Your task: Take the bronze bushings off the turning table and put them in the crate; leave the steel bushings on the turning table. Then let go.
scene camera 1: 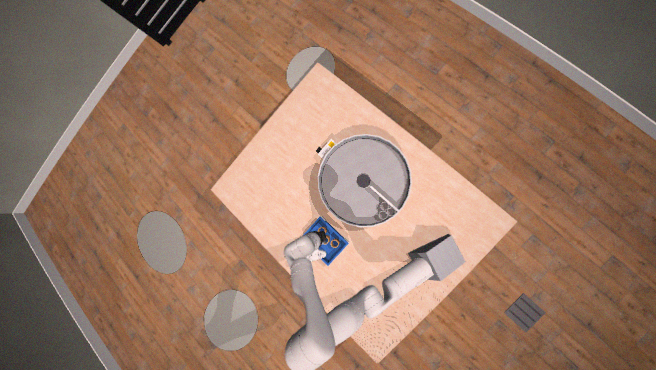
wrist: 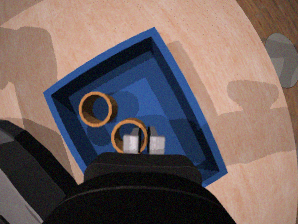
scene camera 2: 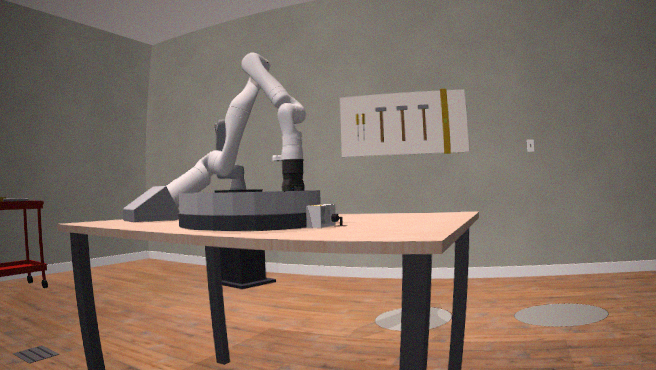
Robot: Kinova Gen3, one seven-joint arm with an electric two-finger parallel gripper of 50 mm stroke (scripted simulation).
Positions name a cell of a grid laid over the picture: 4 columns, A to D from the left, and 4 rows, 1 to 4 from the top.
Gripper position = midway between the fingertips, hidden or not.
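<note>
My gripper (wrist: B3) is visible, together with a grey turning table (scene camera 1: C2). A blue crate (scene camera 1: C3) is visible as well; the wrist view (wrist: B2) also shows it.
</note>
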